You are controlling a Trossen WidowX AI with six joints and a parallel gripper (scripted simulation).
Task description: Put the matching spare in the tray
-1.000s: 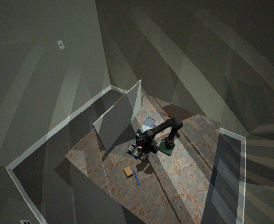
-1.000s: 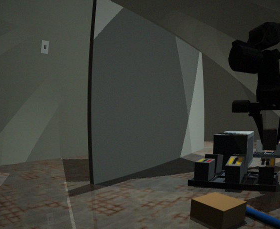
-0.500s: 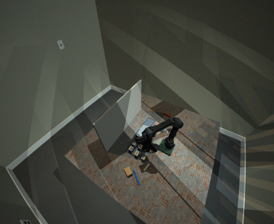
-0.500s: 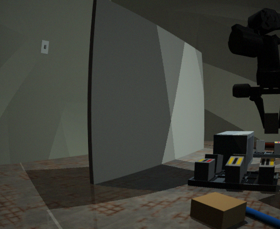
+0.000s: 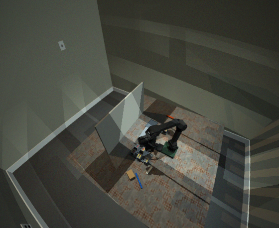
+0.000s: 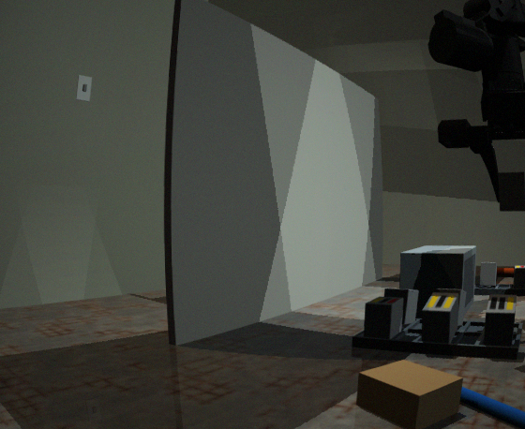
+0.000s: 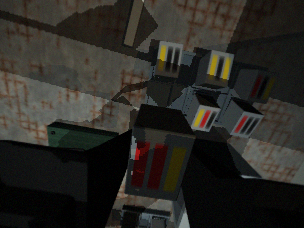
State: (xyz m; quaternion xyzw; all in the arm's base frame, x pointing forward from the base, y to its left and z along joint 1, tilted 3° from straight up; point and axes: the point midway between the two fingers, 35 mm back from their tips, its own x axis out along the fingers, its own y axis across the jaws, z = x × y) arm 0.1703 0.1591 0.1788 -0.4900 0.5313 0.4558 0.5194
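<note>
Now: gripper tip 38 cm to the left of the flat tray, 16 cm above it and 13 cm short of it. From my gripper tip the other things lie so: tan cardboard box (23 cm to the left, 15 cm below, 9 cm ahead); blue pen (24 cm to the left, 16 cm below, 1 cm ahead); grey mounted unit (16 cm to the right, 12 cm below, 11 cm ahead).
</note>
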